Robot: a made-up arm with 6 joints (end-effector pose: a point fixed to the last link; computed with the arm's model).
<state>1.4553 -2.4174 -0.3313 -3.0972 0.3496 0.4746</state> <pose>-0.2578 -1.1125 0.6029 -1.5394 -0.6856 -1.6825</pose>
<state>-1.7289 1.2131 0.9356 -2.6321 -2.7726 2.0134</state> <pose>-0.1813 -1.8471 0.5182 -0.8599 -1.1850 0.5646</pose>
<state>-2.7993 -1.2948 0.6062 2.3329 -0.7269 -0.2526</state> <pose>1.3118 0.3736 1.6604 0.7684 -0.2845 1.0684</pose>
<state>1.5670 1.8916 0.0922 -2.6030 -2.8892 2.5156</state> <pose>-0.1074 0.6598 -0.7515 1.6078 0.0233 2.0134</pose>
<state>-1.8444 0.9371 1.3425 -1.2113 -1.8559 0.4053</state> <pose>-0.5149 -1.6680 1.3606 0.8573 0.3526 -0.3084</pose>
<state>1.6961 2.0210 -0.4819 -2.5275 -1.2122 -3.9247</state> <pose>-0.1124 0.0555 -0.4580 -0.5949 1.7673 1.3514</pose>
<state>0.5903 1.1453 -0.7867 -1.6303 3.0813 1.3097</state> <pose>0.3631 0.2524 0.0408 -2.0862 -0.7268 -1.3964</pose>
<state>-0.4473 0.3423 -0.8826 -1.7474 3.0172 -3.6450</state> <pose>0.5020 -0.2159 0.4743 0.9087 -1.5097 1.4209</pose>
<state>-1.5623 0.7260 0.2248 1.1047 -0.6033 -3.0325</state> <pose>-0.0442 -1.5710 0.8729 1.4673 -1.4649 -2.1295</pose>
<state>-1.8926 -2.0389 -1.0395 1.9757 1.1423 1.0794</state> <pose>0.1932 0.4201 0.9318 2.3032 -1.1524 -0.1295</pose>
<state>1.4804 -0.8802 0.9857 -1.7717 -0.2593 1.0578</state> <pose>-0.1094 -0.9245 2.1001 1.6149 -1.3337 1.8232</pose>
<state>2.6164 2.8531 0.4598 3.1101 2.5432 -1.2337</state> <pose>0.3068 -0.3256 -1.1232 0.4152 -1.6602 0.6755</pose>
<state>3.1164 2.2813 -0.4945 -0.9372 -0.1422 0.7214</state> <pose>0.1950 0.0709 -0.4044 -2.9093 0.2470 0.3906</pose>
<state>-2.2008 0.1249 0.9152 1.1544 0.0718 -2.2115</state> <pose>-0.4700 -0.5568 2.2594 -0.2076 -1.2972 -1.4319</pose>
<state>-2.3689 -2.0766 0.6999 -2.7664 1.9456 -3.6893</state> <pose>1.3465 1.1464 0.4068 -0.6568 -1.3321 -2.0641</pose>
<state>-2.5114 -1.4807 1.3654 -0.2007 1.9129 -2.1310</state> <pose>1.4743 1.2306 0.8949 -1.1333 1.1490 1.4738</pose>
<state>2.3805 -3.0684 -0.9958 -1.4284 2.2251 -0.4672</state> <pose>0.3244 -0.2839 0.4204 -2.0819 -0.7133 1.2683</pose>
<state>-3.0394 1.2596 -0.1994 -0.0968 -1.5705 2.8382</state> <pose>-1.0512 0.0203 -0.1686 0.2920 0.1115 -0.0116</pose>
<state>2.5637 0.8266 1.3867 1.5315 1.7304 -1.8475</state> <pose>-1.2453 0.8182 1.7973 -0.1308 0.3137 -1.9695</pose>
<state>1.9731 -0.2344 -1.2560 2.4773 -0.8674 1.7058</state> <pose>-0.2279 0.2781 0.6744 1.2438 1.3657 0.8389</pose>
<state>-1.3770 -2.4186 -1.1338 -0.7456 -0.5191 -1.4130</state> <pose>-0.1500 0.2762 0.6618 1.1591 -1.1841 0.0402</pose>
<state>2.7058 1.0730 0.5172 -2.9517 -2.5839 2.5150</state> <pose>-1.5849 0.5993 0.4371 -2.1728 0.0255 -1.5495</pose>
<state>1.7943 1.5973 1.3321 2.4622 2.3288 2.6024</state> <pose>-0.5308 1.8859 0.2927 -1.7698 2.2938 0.5254</pose>
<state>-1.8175 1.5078 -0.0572 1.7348 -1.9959 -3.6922</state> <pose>-0.2545 -1.0960 -0.4146 -0.6664 -0.8068 -2.9240</pose>
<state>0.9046 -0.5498 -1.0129 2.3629 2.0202 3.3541</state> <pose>0.1710 0.3649 0.9902 -0.4484 2.4925 1.3441</pose>
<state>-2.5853 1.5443 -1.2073 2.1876 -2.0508 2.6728</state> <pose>-0.0735 -0.1329 0.0561 -0.5243 -0.5642 2.8109</pose>
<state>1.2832 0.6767 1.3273 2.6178 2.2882 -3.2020</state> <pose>0.2795 1.3357 1.9142 -0.9921 1.5243 1.4853</pose>
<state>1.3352 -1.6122 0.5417 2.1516 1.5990 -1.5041</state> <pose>-0.4465 -1.5592 1.2108 -0.6813 -2.2208 1.0624</pose>
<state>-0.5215 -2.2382 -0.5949 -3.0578 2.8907 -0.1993</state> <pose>-0.6661 0.5298 0.8544 -2.0499 0.8003 1.4417</pose>
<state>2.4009 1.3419 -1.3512 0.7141 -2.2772 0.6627</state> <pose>-0.0283 0.1570 0.2245 1.2212 -0.2644 1.5889</pose>
